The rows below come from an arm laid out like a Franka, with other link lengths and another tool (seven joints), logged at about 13 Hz.
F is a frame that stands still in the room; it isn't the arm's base.
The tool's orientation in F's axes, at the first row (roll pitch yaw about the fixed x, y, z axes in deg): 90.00, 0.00, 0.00
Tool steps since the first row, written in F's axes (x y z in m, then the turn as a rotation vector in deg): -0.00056, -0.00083, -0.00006, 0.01, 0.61, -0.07; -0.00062, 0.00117, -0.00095, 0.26, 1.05, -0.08; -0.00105, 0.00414, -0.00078, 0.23, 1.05, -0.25; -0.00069, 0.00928, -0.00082, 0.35, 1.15, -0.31; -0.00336, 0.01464, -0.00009, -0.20, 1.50, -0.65; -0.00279, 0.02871, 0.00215, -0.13, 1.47, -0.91; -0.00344, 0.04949, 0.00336, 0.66, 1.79, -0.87; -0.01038, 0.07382, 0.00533, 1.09, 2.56, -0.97; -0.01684, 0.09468, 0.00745, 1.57, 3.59, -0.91; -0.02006, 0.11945, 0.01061, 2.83, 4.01, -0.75
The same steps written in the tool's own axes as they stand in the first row. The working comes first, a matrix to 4 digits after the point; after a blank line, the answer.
The tool's axes in the first row as the columns of a matrix, in F's axes (used below as rounded here):
1.0000, 0.0000, 0.0000
0.0000, 0.0000, -1.0000
0.0000, 1.0000, 0.0000

-0.00056, -0.00006, 0.00083, 0.01, -0.07, -0.61; -0.00062, -0.00095, -0.00117, 0.26, -0.08, -1.05; -0.00105, -0.00078, -0.00414, 0.23, -0.25, -1.05; -0.00069, -0.00082, -0.00928, 0.35, -0.31, -1.15; -0.00336, -0.00009, -0.01464, -0.20, -0.65, -1.50; -0.00279, 0.00215, -0.02871, -0.13, -0.91, -1.47; -0.00344, 0.00336, -0.04949, 0.66, -0.87, -1.79; -0.01038, 0.00533, -0.07382, 1.09, -0.97, -2.56; -0.01684, 0.00745, -0.09468, 1.57, -0.91, -3.59; -0.02006, 0.01061, -0.11945, 2.83, -0.75, -4.01
